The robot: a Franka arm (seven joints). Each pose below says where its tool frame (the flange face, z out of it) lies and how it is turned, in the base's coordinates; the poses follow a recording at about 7 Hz.
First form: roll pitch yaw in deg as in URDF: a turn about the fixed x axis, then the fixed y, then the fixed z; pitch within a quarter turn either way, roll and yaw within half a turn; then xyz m.
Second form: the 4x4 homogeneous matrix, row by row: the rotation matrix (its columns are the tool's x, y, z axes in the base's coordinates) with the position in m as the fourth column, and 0 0 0 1 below. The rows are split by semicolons. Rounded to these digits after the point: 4 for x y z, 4 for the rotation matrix.
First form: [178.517 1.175 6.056 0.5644 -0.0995 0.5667]
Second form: 0.9942 0.1060 -0.0177 0.5644; 0.1055 -0.9940 -0.0279 -0.0995; -0.0205 0.0259 -0.9995 0.5667; 0 0 0 1
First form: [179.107 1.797 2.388 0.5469 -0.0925 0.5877]
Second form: 0.9986 0.0421 -0.0307 0.5469; 0.0416 -0.9990 -0.0169 -0.0925; -0.0314 0.0156 -0.9994 0.5877; 0 0 0 1
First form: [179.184 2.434 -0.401 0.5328 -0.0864 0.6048]
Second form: 0.9991 -0.0064 -0.0426 0.5328; -0.0070 -0.9999 -0.0139 -0.0864; -0.0425 0.0142 -0.9990 0.6048; 0 0 0 1
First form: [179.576 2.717 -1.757 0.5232 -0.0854 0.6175]
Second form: 0.9984 -0.0303 -0.0476 0.5232; -0.0306 -0.9995 -0.0059 -0.0854; -0.0474 0.0074 -0.9988 0.6175; 0 0 0 1
